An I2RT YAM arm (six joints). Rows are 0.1 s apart.
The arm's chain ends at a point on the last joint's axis. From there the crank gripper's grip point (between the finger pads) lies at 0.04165 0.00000 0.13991 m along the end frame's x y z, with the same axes.
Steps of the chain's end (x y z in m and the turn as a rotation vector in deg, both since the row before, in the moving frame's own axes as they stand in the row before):
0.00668 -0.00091 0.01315 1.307 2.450 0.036
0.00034 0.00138 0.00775 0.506 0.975 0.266
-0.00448 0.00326 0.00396 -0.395 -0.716 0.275
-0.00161 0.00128 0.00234 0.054 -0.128 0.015
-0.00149 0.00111 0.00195 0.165 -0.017 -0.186
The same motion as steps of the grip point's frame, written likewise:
0.01262 -0.00405 0.01121 1.307 2.450 0.036
0.00272 0.00035 0.00702 0.506 0.975 0.266
-0.00623 0.00442 0.00447 -0.395 -0.716 0.275
-0.00192 0.00116 0.00243 0.054 -0.128 0.015
-0.00153 0.00057 0.00196 0.165 -0.017 -0.186

